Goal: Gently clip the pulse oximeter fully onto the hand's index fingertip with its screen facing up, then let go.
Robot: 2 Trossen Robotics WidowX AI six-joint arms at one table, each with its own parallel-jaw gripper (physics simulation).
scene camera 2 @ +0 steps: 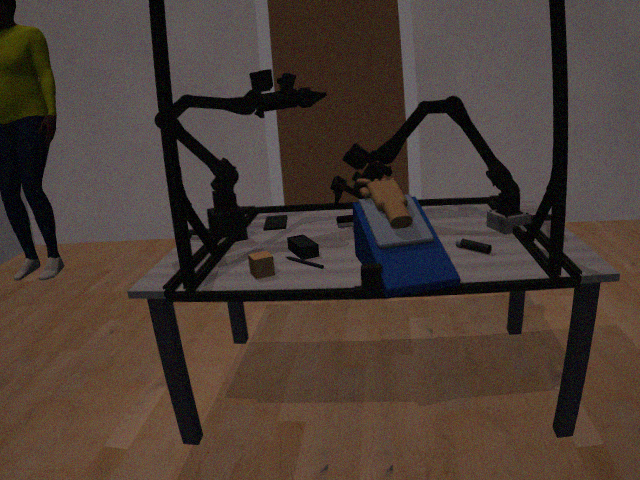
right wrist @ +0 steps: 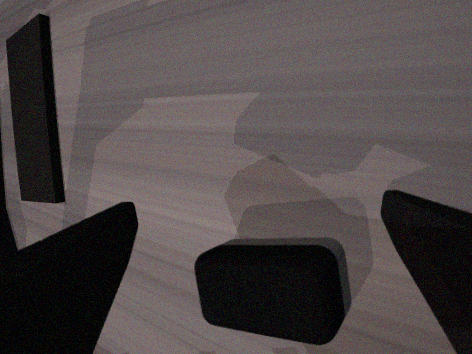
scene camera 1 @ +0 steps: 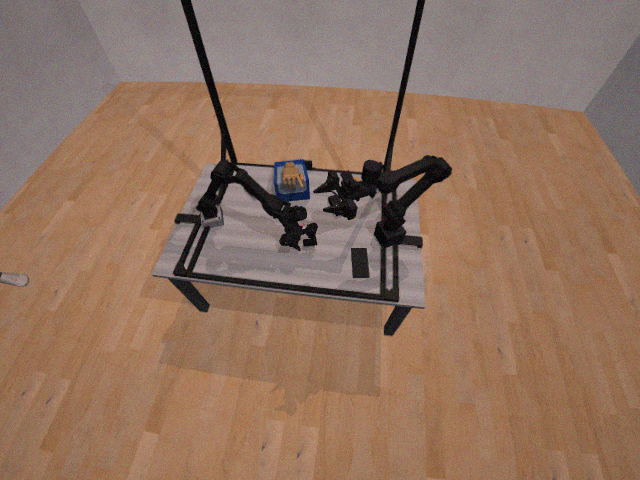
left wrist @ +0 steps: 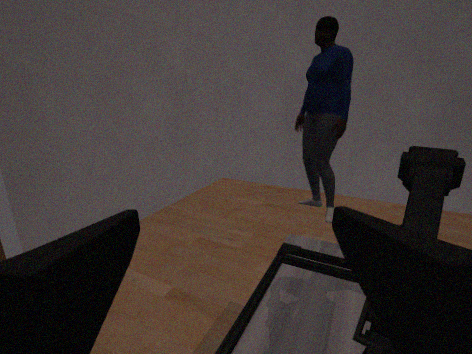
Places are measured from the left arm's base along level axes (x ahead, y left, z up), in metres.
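Pixels of known places: left gripper, fingertip midpoint: (scene camera 2: 320, 94) (scene camera 1: 318, 200) (left wrist: 237, 218); right gripper, fingertip midpoint: (scene camera 2: 345, 215) (right wrist: 259, 208) (scene camera 1: 308, 247); left arm's base at its link origin: (scene camera 2: 225, 209) (scene camera 1: 391, 227); right arm's base at its link origin: (scene camera 2: 508, 212) (scene camera 1: 210, 213).
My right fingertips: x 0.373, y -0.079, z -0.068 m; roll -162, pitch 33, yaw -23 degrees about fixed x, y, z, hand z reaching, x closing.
Ahead of a thing's pixels: the offset from my right fingertips to its top centre.
A small pink-and-white bit, likely the pulse oximeter {dx -0.002, dy -0.120, dz +0.005 m} (scene camera 1: 302, 225), shows beside my right gripper in scene camera 1; the rest is hidden by the arm, and its screen cannot be made out. The tan hand (scene camera 1: 292, 174) (scene camera 2: 387, 193) rests on a grey pad on a blue wedge (scene camera 1: 293, 196) (scene camera 2: 421, 268), fingers toward the table's middle. No oximeter can be made out on the index finger. My right gripper (scene camera 1: 305, 241) (right wrist: 259, 208) is open and empty, low over the table near a rounded black block {dx -0.015, dy -0.029, dz +0.006 m} (right wrist: 270, 290). My left gripper (scene camera 1: 320, 200) (left wrist: 237, 218) is open and empty, high above the table.
A flat black slab {dx -0.192, dy +0.147, dz -0.019 m} (scene camera 1: 360, 262) (scene camera 2: 275, 222) (right wrist: 35, 110) lies on the table. In scene camera 2, a black box {dx -0.225, dy -0.193, dz +0.009 m} (scene camera 2: 303, 246), a pen {dx -0.257, dy -0.272, dz -0.017 m} (scene camera 2: 305, 262) and a wooden cube {dx -0.372, dy -0.287, dz +0.023 m} (scene camera 2: 261, 264) lie left of the wedge, and a dark cylinder {dx +0.161, dy -0.450, dz +0.001 m} (scene camera 2: 474, 245) lies right of it.
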